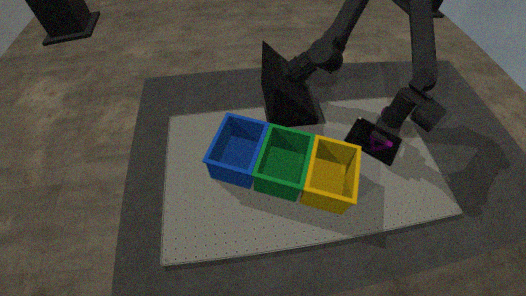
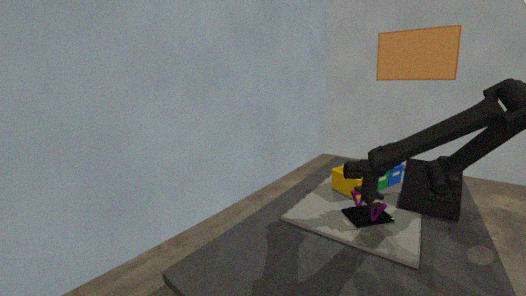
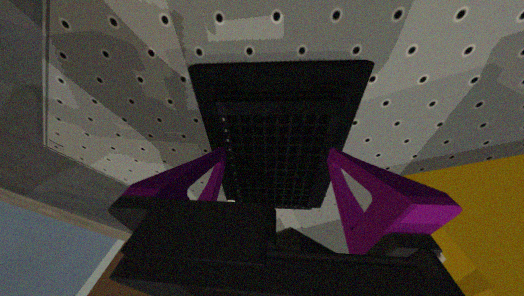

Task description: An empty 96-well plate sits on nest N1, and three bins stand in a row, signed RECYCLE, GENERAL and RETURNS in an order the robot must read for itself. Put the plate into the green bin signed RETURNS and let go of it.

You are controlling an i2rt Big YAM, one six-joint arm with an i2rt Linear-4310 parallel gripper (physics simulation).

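Places are measured from the arm's base along level axes (x back, y up, z left), in metres.
Where they show: gripper, fingertip midpoint: (image 1: 377, 140) (image 2: 365, 214) (image 3: 275, 152); arm's base, origin of the base link: (image 1: 291, 75) (image 2: 439, 188).
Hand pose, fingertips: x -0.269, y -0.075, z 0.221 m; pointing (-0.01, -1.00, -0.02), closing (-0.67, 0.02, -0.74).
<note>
Each offset is from my fingertips to the top centre of the thing. "pt": to the spot under its first point. Level surfaces: height alone.
The dark 96-well plate @(dx +0.007, dy +0.014, dz -0.007 m) (image 3: 280, 150) sits on the black nest (image 1: 357, 132) (image 2: 354, 217) (image 3: 280, 77); plate and nest are hard to tell apart. My gripper (image 1: 378, 140) (image 2: 366, 212) (image 3: 275, 152) is open and empty, its magenta fingers at the two sides of the plate, seemingly a little above it. The green bin @(dx -0.033, dy +0.087, dz -0.334 m) (image 1: 284, 162) (image 2: 383, 181) stands in the middle of the row, between the blue bin @(pt dx +0.074, dy -0.007, dz -0.448 m) (image 1: 236, 147) (image 2: 395, 176) and the yellow bin (image 1: 331, 172) (image 2: 343, 184) (image 3: 485, 200). Pale labels on the green and blue bins are too small to read.
The yellow bin is nearest to the nest. Bins and nest stand on a pale perforated board @(dy -0.012 m) (image 1: 200, 225) (image 2: 400, 250) on a dark table. The arm's dark base (image 1: 290, 107) (image 2: 430, 192) rises behind the bins. An orange panel (image 2: 418, 54) hangs on the wall.
</note>
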